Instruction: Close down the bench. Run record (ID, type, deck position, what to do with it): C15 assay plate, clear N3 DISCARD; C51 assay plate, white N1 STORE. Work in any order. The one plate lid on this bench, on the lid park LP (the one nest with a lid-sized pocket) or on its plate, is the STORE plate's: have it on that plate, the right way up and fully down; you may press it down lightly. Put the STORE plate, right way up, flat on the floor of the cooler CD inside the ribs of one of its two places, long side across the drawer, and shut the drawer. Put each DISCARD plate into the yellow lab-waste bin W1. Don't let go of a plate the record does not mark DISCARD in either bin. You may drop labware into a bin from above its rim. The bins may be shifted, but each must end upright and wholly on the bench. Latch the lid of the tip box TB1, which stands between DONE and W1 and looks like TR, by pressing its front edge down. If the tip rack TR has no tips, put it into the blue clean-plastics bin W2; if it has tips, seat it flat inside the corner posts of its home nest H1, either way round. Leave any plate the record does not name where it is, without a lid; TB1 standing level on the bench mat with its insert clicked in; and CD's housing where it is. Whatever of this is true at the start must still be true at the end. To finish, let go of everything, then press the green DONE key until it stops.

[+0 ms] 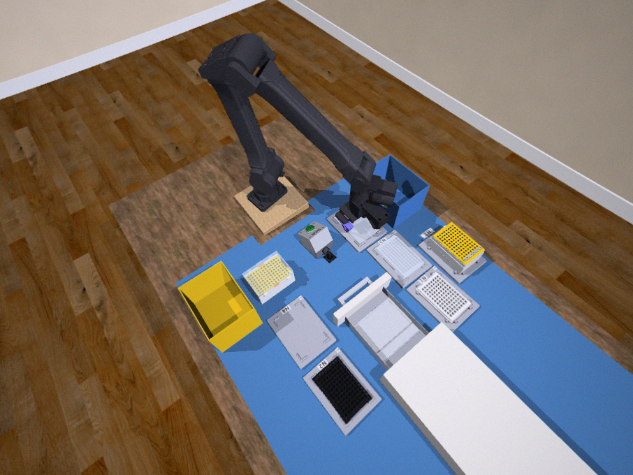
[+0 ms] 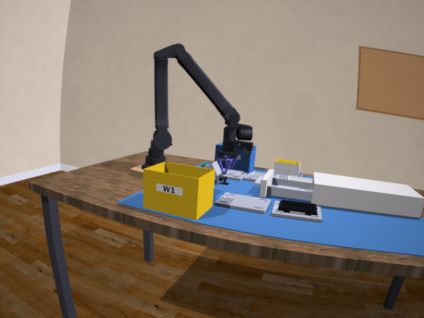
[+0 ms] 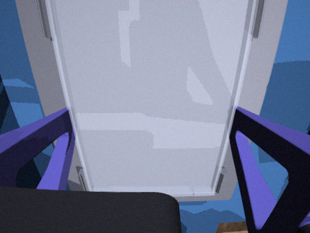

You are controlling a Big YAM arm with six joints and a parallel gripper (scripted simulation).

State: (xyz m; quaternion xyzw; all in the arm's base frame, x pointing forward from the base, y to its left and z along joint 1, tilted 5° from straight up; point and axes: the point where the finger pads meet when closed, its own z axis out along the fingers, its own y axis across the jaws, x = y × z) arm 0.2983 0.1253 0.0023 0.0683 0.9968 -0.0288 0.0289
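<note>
My hand is right at the clear plate lid. Also, from my hand: N3 label: 100 mm ahead, 10 mm to the left, 10 mm below; then lid park nest LP: 10 mm below; then blue bin W2: 150 mm to the left, 20 mm ahead, 20 mm above.
</note>
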